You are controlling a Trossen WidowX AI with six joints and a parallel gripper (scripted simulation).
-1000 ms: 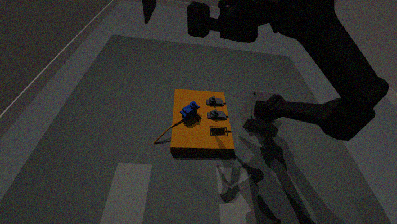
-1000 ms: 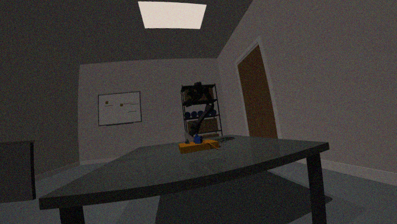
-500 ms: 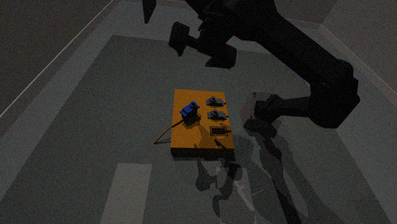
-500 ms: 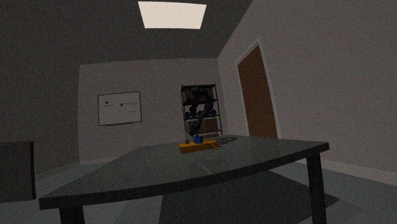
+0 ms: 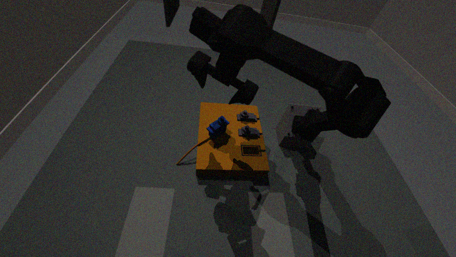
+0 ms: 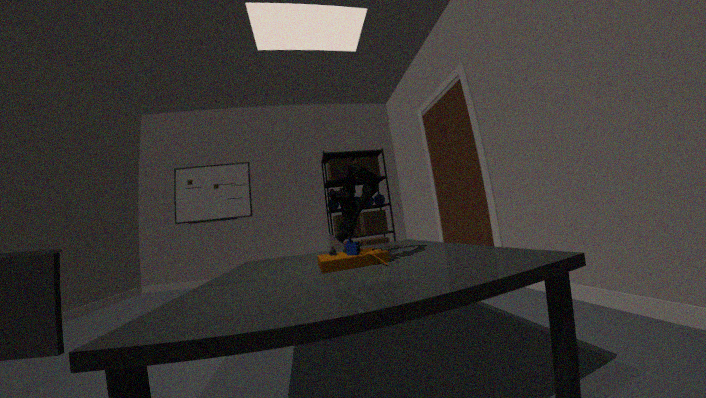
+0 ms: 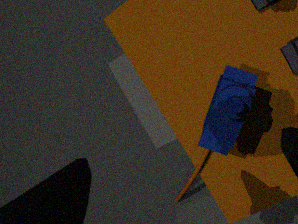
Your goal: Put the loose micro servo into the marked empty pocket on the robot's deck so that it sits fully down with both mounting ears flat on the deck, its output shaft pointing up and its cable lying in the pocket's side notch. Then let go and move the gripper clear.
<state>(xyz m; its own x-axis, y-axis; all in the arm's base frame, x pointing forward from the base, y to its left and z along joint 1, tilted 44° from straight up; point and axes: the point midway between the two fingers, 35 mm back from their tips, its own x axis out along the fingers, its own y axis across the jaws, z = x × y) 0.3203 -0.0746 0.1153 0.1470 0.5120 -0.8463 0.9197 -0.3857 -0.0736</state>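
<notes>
My gripper tip is 190 mm above the orange deck, 30 mm past it and 10 mm to the right of it.
</notes>
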